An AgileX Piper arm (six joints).
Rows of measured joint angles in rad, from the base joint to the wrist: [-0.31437, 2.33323, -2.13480, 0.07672, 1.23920, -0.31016]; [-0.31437, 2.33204, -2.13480, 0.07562, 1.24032, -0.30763]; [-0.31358, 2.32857, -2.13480, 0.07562, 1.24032, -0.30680]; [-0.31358, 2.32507, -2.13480, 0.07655, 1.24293, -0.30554]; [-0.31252, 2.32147, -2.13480, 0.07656, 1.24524, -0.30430]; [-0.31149, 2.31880, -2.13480, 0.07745, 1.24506, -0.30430]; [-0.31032, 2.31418, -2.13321, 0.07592, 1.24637, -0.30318]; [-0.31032, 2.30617, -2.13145, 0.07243, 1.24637, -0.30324]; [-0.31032, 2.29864, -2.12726, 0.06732, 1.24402, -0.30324]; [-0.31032, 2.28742, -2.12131, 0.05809, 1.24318, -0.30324]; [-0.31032, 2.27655, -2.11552, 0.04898, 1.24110, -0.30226]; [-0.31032, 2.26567, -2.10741, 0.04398, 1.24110, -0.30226]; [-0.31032, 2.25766, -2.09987, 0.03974, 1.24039, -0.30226]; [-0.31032, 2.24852, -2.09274, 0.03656, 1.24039, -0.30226]
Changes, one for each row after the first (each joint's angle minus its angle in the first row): [0.00000, -0.00119, 0.00000, -0.00110, 0.00112, 0.00253]; [0.00079, -0.00466, 0.00000, -0.00110, 0.00112, 0.00336]; [0.00079, -0.00816, 0.00000, -0.00017, 0.00373, 0.00462]; [0.00185, -0.01176, 0.00000, -0.00016, 0.00604, 0.00586]; [0.00288, -0.01443, 0.00000, 0.00073, 0.00586, 0.00586]; [0.00405, -0.01905, 0.00159, -0.00080, 0.00717, 0.00698]; [0.00405, -0.02706, 0.00335, -0.00429, 0.00717, 0.00692]; [0.00405, -0.03459, 0.00754, -0.00940, 0.00482, 0.00692]; [0.00405, -0.04581, 0.01349, -0.01863, 0.00398, 0.00692]; [0.00405, -0.05668, 0.01928, -0.02774, 0.00190, 0.00790]; [0.00405, -0.06756, 0.02739, -0.03274, 0.00190, 0.00790]; [0.00405, -0.07557, 0.03493, -0.03698, 0.00119, 0.00790]; [0.00405, -0.08471, 0.04206, -0.04016, 0.00119, 0.00790]
